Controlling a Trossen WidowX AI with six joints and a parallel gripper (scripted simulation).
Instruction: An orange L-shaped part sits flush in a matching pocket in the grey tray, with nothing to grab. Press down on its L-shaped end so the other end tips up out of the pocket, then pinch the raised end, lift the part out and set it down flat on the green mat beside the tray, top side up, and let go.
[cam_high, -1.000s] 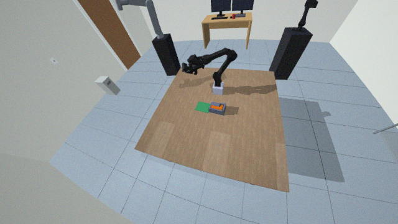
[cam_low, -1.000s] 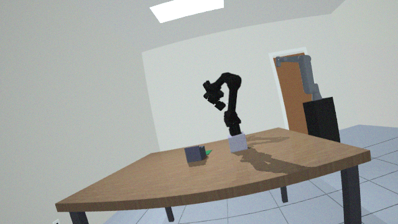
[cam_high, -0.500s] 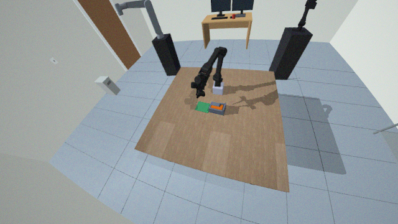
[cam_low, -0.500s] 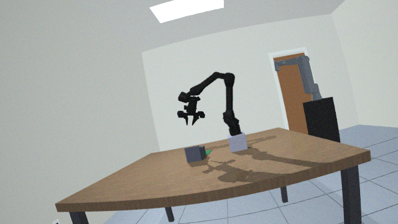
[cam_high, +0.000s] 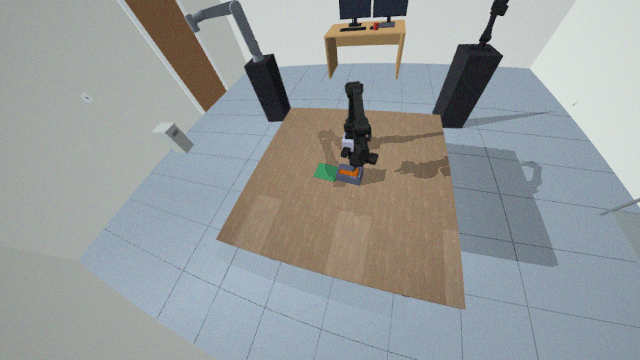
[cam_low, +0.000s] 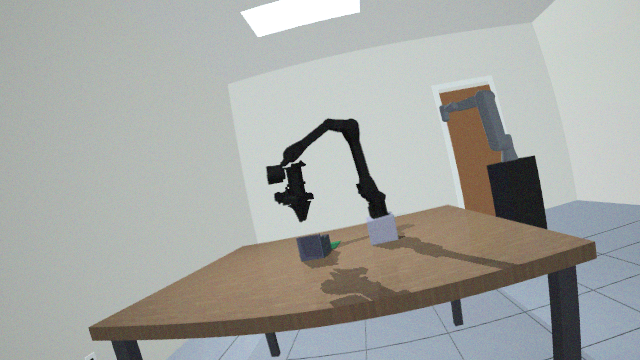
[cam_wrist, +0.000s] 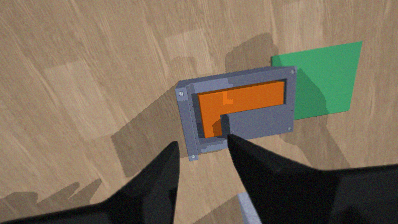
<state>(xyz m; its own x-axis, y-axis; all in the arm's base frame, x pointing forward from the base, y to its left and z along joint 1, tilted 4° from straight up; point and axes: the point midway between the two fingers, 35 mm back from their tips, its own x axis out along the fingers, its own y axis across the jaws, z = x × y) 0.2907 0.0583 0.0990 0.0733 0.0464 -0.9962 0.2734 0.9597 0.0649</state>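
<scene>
My gripper tip is now 100 mm above the orange L-shaped part, 40 mm to the left of it and 20 mm past it. From my gripper tip the other things lie so: mat (200 mm to the right, 160 mm below, 60 mm behind).
</scene>
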